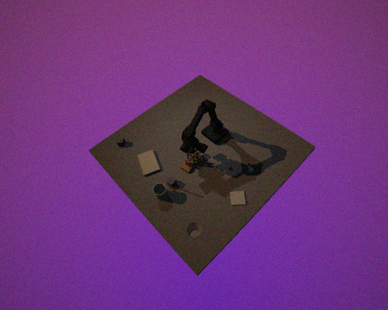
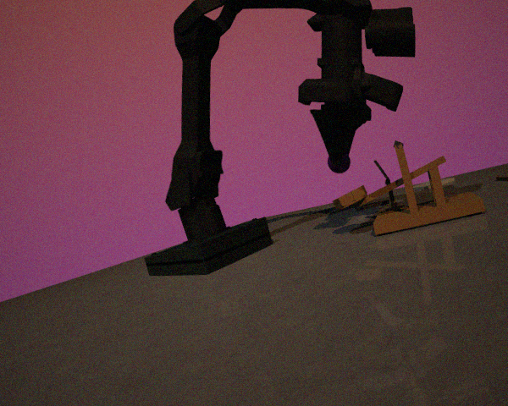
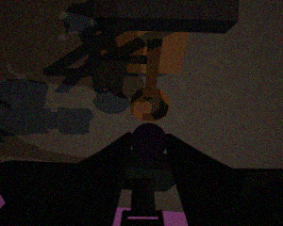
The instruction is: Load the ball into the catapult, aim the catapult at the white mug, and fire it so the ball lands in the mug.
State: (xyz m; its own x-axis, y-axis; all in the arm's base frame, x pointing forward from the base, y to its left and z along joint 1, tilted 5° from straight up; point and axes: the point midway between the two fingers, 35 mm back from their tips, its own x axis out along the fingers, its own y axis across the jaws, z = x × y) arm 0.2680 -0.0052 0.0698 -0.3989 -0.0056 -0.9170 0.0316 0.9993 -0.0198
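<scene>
Right now my gripper tip is right at the ball. The rest, counted from my gripper tip: orange wooden catapult 7 cm ahead, 5 cm below, 1 cm to the left; flat box 28 cm to the right, 27 cm ahead, 9 cm below; thin stick 29 cm ahead, 14 cm to the left, 10 cm below.
</scene>
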